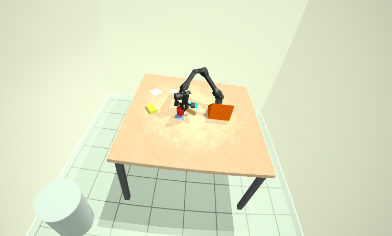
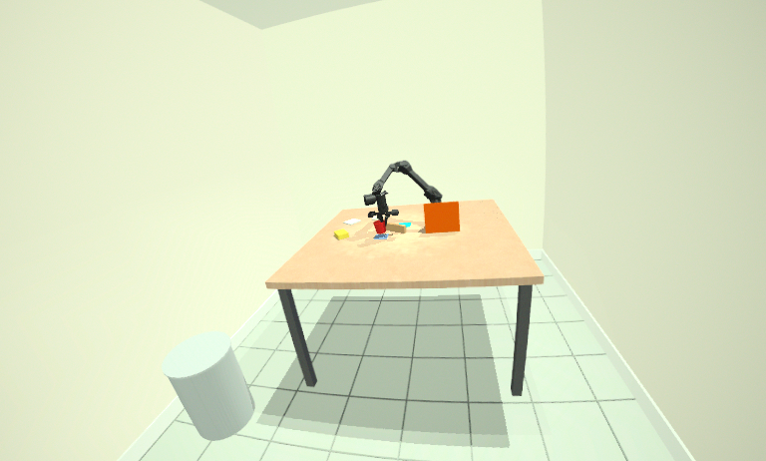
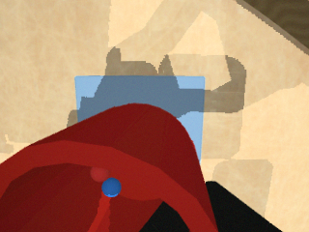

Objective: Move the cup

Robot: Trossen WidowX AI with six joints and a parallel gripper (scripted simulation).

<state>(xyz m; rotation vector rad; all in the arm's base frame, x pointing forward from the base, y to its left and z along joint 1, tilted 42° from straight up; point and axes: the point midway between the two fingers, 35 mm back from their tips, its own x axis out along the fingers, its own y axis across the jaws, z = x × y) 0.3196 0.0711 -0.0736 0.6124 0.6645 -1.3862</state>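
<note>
Right now my gripper tip is 40 mm short of the blue marble, 20 mm to the right of it and 20 mm above it. Also, from my gripper tip: red cup: 30 mm ahead; then blue pad: 30 mm ahead, 70 mm below.
</note>
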